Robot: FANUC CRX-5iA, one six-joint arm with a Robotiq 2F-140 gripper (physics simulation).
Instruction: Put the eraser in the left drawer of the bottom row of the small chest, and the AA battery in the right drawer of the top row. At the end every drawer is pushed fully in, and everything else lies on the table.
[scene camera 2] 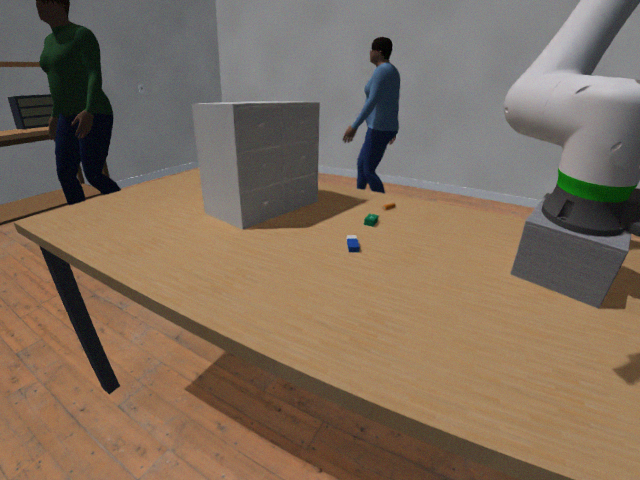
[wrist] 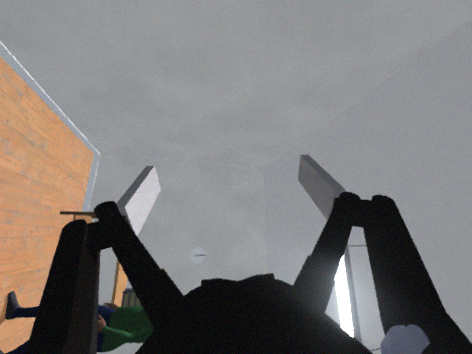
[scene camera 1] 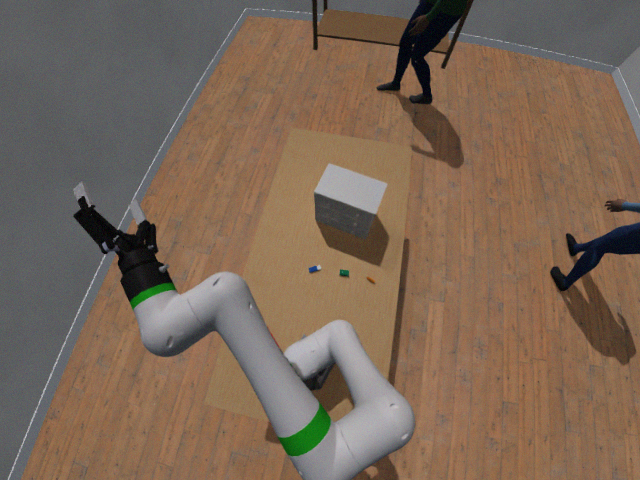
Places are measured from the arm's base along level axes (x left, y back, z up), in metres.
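Pixels of known places: gripper, fingertip midpoint: (wrist: 229, 172) (scene camera 1: 108, 195); arm's base, origin of the base link: (scene camera 2: 581, 217).
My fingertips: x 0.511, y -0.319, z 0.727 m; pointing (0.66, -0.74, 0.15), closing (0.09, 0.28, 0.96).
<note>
For each thing: its middle in the pictures, then the offset to it from my fingertips. Level surfaces: height alone.
- small grey-white chest, body centre: (scene camera 2: 261, 157) (scene camera 1: 348, 203) dy -0.467, dx -0.580, dz -0.713 m
- table, its level: dz -0.867 m
- eraser, body centre: (scene camera 2: 352, 243) (scene camera 1: 314, 268) dy -0.131, dx -0.453, dz -0.860 m
- AA battery, body centre: (scene camera 2: 389, 206) (scene camera 1: 371, 280) dy -0.115, dx -0.756, dz -0.860 m
- green block, body centre: (scene camera 2: 371, 219) (scene camera 1: 344, 272) dy -0.133, dx -0.612, dz -0.858 m
The small grey-white chest (scene camera 1: 350, 190) (scene camera 2: 217, 162) stands on the table (scene camera 1: 305, 149) (scene camera 2: 289, 289). Its drawer fronts look flush, with small knobs that are faint in both scene views. A blue and white block, the eraser (scene camera 1: 314, 269) (scene camera 2: 353, 243), lies on the table in front of the chest. A small orange cylinder, which looks like the AA battery (scene camera 1: 370, 280) (scene camera 2: 389, 206), lies on its side. A green block (scene camera 1: 344, 272) (scene camera 2: 371, 220) lies between them. My gripper (scene camera 1: 109, 200) (wrist: 229, 172) is wide open and empty, raised beyond the table's left side in scene camera 1.
The arm's grey base block (scene camera 2: 568, 258) stands on the table. A person in green (scene camera 2: 72, 72) (wrist: 127, 325) stands beyond the chest, near a wooden side table (scene camera 1: 361, 28). A person in blue (scene camera 2: 382, 98) stands off the table's far side in scene camera 2.
</note>
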